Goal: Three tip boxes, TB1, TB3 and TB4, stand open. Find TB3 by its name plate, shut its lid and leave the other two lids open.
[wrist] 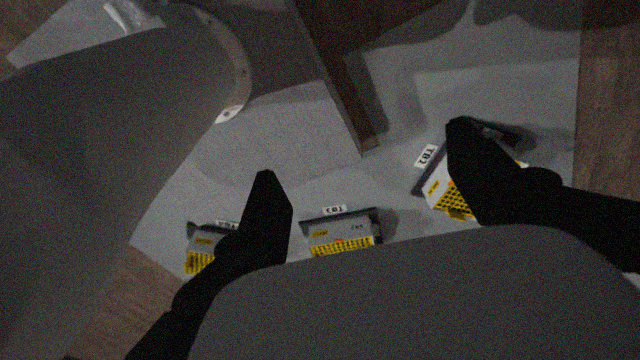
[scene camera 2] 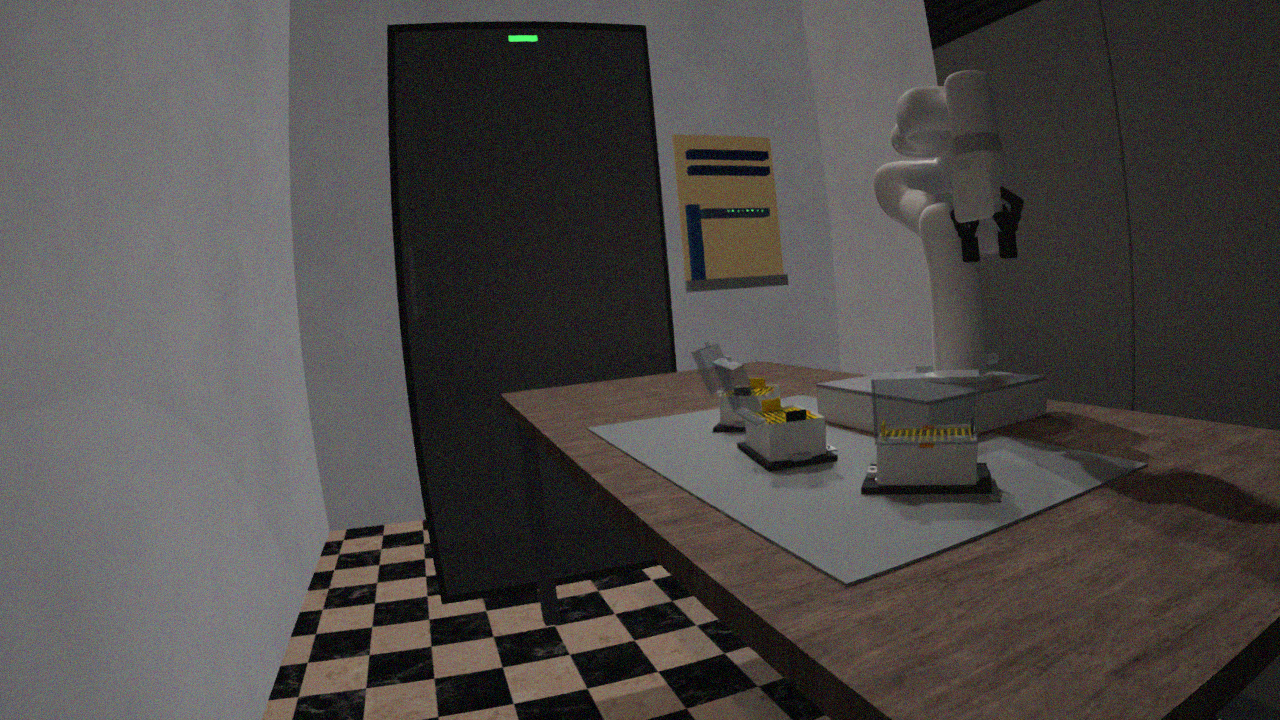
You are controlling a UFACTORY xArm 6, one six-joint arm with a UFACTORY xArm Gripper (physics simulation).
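Where they show: gripper, fingertip midpoint: (wrist: 359, 169) (scene camera 2: 989, 260); arm's base, origin of the base link: (wrist: 196, 69).
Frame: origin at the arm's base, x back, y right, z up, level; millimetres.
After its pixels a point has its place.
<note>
TB3 (scene camera 2: 783, 440) {x -423, y -51, z -28 mm} (wrist: 340, 230) {x -348, y -12, z -29 mm} is the middle white box, with yellow racks; its plate reads TB3 in the wrist view. Its clear lid (scene camera 2: 729, 371) {x -482, y -14, z 72 mm} stands open. TB1 (scene camera 2: 926, 463) {x -367, y -277, z -30 mm} (wrist: 437, 183) {x -322, y -200, z -29 mm} is the turned box, nearest scene camera 2, with its clear lid (scene camera 2: 921, 401) {x -397, y -299, z 50 mm} upright; its plate is grainy. The far box (scene camera 2: 732, 413) (wrist: 200, 246), its plate partly covered, appears to be TB4; its lid (scene camera 2: 706, 365) {x -367, y 291, z 47 mm} is open. In the wrist view the gripper body hides the lids. My gripper (scene camera 2: 989, 257) {x -74, y -145, z 205 mm} (wrist: 359, 169) {x -74, y -145, z 205 mm} is open and empty, high above the table.
The boxes stand on a grey mat (scene camera 2: 716, 483) {x -537, y -64, z -64 mm} on a wooden table (scene camera 2: 1074, 608) {x -484, y -563, z -67 mm}. A low pale platform (scene camera 2: 850, 404) {x -196, y 82, z -27 mm} lies behind them by the arm's base. A dark door (scene camera 2: 537, 268) and a yellow wall panel (scene camera 2: 733, 246) are in the background.
</note>
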